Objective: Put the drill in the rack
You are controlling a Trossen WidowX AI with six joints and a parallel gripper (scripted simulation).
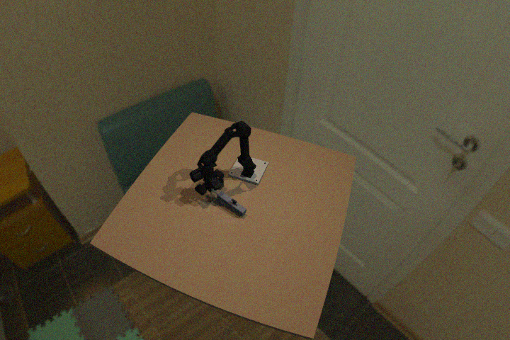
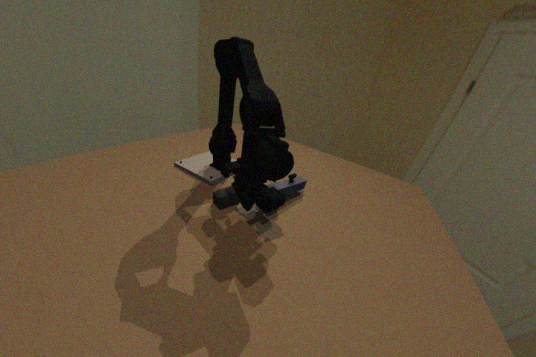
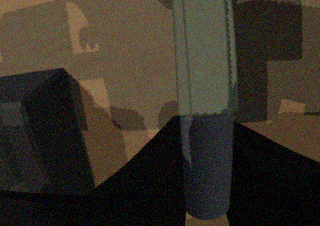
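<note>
The drill lies 10 mm ahead of my gripper tip, 50 mm to the left of it and 30 mm above it. Round my gripper tip: dark block: 80 mm behind; then small dark key: 40 mm ahead, 170 mm to the left, 30 mm above.
</note>
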